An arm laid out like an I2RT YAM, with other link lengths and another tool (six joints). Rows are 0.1 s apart.
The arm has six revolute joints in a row. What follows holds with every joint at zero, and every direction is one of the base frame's.
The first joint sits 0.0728 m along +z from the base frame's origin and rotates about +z.
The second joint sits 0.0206 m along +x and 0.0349 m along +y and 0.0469 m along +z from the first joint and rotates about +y.
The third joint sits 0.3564 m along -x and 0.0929 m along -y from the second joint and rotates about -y.
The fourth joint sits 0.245 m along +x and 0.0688 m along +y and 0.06 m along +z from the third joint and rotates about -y.
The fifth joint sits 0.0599 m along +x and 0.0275 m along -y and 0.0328 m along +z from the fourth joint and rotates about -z.
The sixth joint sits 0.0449 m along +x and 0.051 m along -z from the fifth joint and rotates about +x.
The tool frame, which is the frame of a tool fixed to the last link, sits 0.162 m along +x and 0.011 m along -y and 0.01 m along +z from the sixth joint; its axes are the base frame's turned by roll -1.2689, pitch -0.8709 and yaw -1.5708 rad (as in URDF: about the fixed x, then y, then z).
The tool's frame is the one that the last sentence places.
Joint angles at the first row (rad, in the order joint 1, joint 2, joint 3, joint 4, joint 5, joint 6):
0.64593, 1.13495, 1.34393, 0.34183, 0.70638, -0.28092
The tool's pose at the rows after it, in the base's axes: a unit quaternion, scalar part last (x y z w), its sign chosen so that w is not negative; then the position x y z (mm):
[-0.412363 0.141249 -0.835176 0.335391 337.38 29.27 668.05]
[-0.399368 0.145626 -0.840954 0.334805 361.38 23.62 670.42]
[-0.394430 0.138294 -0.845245 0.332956 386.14 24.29 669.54]
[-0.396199 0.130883 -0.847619 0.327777 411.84 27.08 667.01]
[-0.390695 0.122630 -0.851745 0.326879 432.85 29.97 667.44]
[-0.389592 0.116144 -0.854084 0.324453 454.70 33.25 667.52]
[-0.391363 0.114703 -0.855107 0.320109 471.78 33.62 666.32]
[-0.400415 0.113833 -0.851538 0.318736 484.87 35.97 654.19]
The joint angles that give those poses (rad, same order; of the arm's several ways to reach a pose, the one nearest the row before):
0.54289, 1.18782, 1.36121, 0.41372, 0.65421, -0.23647
0.46466, 1.24867, 1.38552, 0.45037, 0.59968, -0.19033
0.41112, 1.30987, 1.40211, 0.49539, 0.54674, -0.17336
0.37519, 1.37443, 1.43039, 0.52525, 0.51020, -0.17030
0.34945, 1.43258, 1.45811, 0.56798, 0.47825, -0.17028
0.32961, 1.49284, 1.50079, 0.58893, 0.45440, -0.17182
0.31393, 1.53836, 1.53903, 0.59172, 0.44340, -0.17179
0.30661, 1.56255, 1.52938, 0.60416, 0.43411, -0.16725

